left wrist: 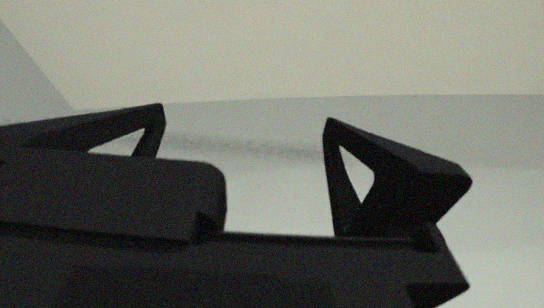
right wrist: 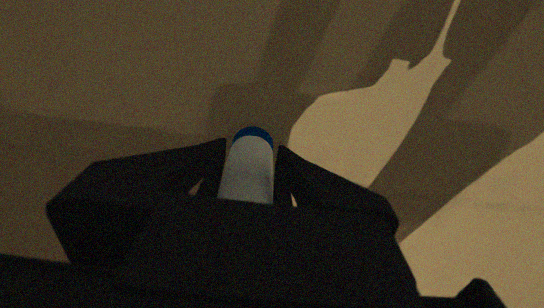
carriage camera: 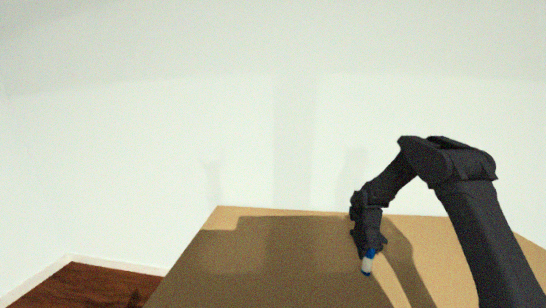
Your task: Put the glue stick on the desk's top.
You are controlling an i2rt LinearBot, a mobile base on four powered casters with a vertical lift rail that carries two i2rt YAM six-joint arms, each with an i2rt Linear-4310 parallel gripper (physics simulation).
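Frame: origin at the left arm's base, x right, y back, z down, level; metres.
Seen in the pictures: left gripper, between the fingertips: (left wrist: 245, 119); right gripper, between the fingertips: (right wrist: 251, 152) (carriage camera: 364, 258).
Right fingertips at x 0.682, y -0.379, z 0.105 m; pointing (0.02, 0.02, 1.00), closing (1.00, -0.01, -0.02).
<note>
A point is followed by its place in that frame.
The glue stick (carriage camera: 367, 264) {x 0.674, y -0.347, z 0.097 m} (right wrist: 248, 167) {x 0.681, y -0.375, z 0.097 m}, white with blue ends, is between the fingers of my right gripper (carriage camera: 370, 251) {x 0.682, y -0.379, z 0.105 m} (right wrist: 251, 152) {x 0.682, y -0.379, z 0.105 m}, which is shut on it. In the carriage camera it points down, slightly tilted, with its lower end free below the fingertips. Behind it is the tan desk top (carriage camera: 225, 290) {x 0.200, y -0.304, z 0.147 m} (right wrist: 100, 60) {x 0.583, y -0.404, z 0.147 m}, partly in shadow; the gap between the glue stick and the desk is hard to judge. My left gripper (left wrist: 245, 119) {x -0.002, y -0.046, z -0.433 m} is open and empty, with a pale wall behind it; it does not show in the carriage camera.
A pale wall (carriage camera: 150, 125) {x -0.362, y -0.891, z -0.316 m} stands behind the desk's far edge. Dark brown wooden floor (carriage camera: 85, 287) {x -1.043, y -0.792, z 0.867 m} shows at the lower left, with a white baseboard (carriage camera: 115, 265) {x -0.937, y -0.949, z 0.827 m} along the wall. Shadows of the robot fall across the desk and the wall.
</note>
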